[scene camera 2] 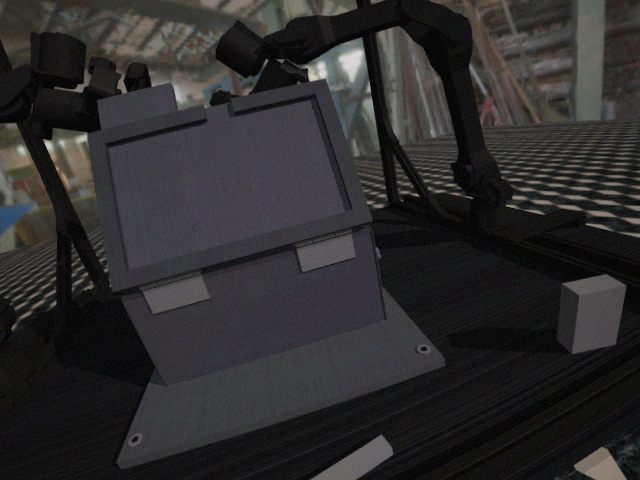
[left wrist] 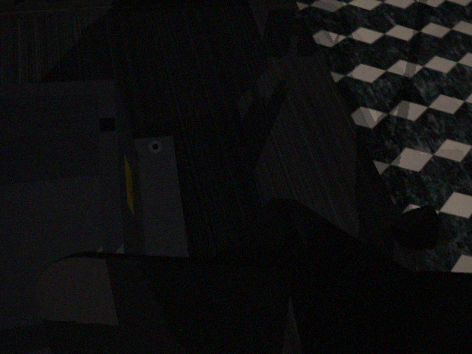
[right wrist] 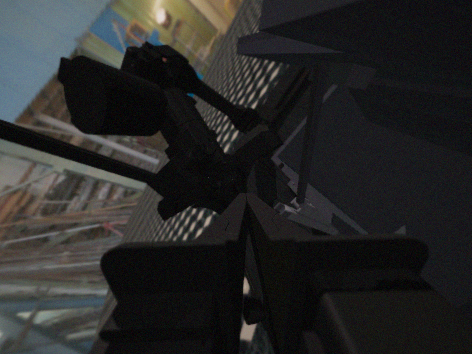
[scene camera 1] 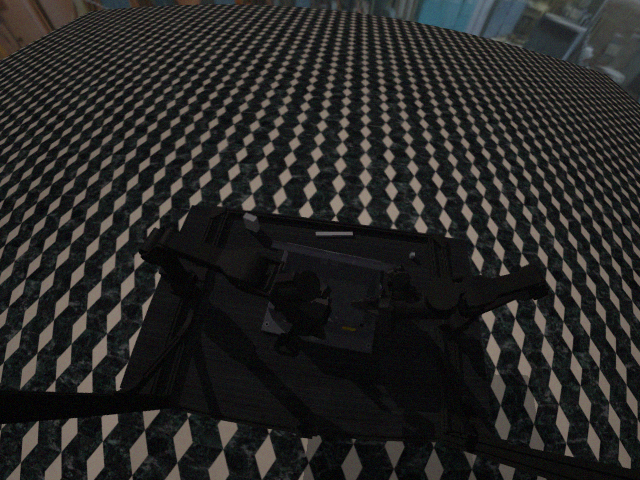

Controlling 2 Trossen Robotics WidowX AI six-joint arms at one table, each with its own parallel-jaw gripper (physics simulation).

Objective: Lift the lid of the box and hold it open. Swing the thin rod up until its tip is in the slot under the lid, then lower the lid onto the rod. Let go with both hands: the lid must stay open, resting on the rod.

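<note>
The grey box (scene camera 2: pixel 261 314) (scene camera 1: pixel 353 297) stands on its base plate (scene camera 2: pixel 294 381) (left wrist: pixel 161 197). Its lid (scene camera 2: pixel 223 181) (scene camera 1: pixel 337 254) (right wrist: pixel 305 46) is raised steeply. In the right wrist view the thin rod (right wrist: pixel 309 140) stands up inside the box towards the lid's underside; its tip is in shadow. My left gripper (scene camera 1: pixel 304 305) (right wrist: pixel 249 232) is shut and reaches into the box just beside the rod; I cannot tell if it touches it. My right gripper (scene camera 1: pixel 391 286) (right wrist: pixel 245 199) is shut, under the lid at the box's other side.
The box sits on a dark mat (scene camera 2: pixel 485 381) over the chequered table (scene camera 1: pixel 318 119). A small light strip (scene camera 2: pixel 358 459) (scene camera 1: pixel 333 233) lies on the mat behind the box. The left arm (scene camera 2: pixel 451 71) arches over the lid. A dark stand (scene camera 2: pixel 380 143) rises behind.
</note>
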